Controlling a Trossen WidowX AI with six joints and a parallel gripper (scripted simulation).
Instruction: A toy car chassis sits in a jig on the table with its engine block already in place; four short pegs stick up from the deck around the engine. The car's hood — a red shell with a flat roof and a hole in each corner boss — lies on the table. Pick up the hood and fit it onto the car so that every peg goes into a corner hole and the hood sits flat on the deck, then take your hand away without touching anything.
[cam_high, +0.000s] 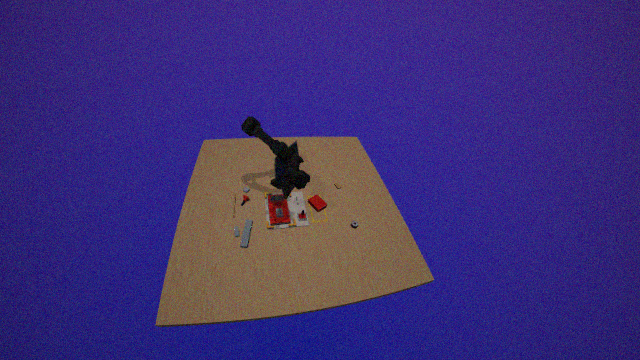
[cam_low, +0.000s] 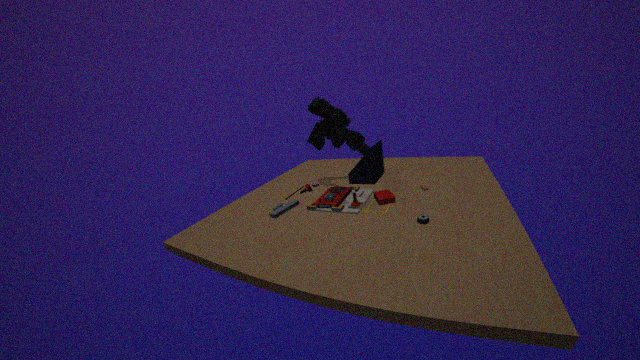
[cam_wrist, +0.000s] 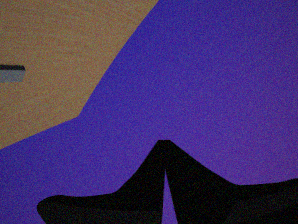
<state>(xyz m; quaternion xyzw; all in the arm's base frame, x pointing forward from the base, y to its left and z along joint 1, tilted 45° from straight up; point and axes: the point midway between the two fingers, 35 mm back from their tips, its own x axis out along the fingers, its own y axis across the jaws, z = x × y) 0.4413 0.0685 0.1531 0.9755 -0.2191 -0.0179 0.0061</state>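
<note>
Right now my gripper tip is 290 mm above the red hood, 210 mm to the right of it and 200 mm past it. Also, from my gripper tip: grey bar 290 mm below, 200 mm to the right, 30 mm behind; then thin rod 300 mm below, 270 mm to the right, 230 mm behind; then white jig 290 mm below, 170 mm behind, 10 mm to the left.
</note>
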